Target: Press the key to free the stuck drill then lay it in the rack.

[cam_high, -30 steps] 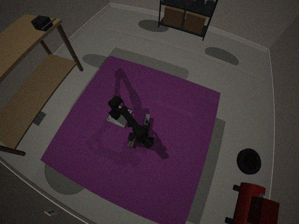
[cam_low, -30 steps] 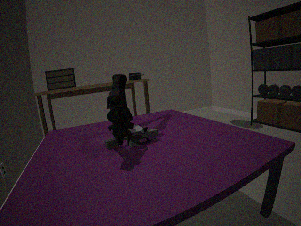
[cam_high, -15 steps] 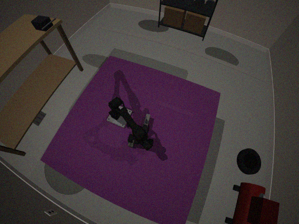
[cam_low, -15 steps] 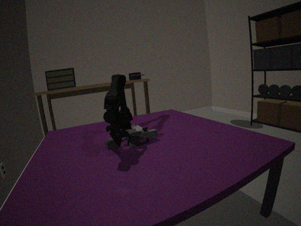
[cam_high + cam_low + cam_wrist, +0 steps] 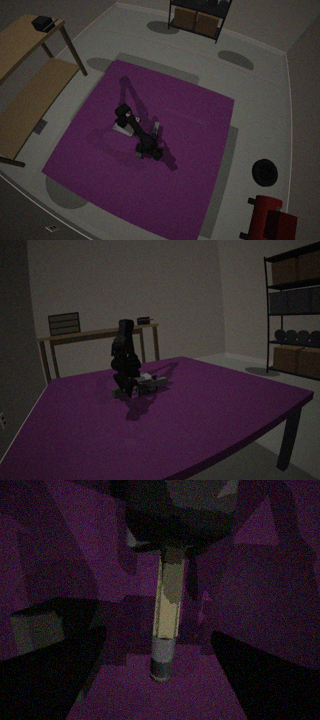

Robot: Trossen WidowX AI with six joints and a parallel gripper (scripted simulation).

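My gripper tip is now 1 cm past the drill, 5 cm to the right of it and 3 cm below it. The rest, counted from my gripper tip: dark key 5 cm behind, 17 cm to the left, 3 cm above; small grey block 7 cm behind, 4 cm to the right; long grey fixture 4 cm behind, 14 cm to the left, 2 cm above.
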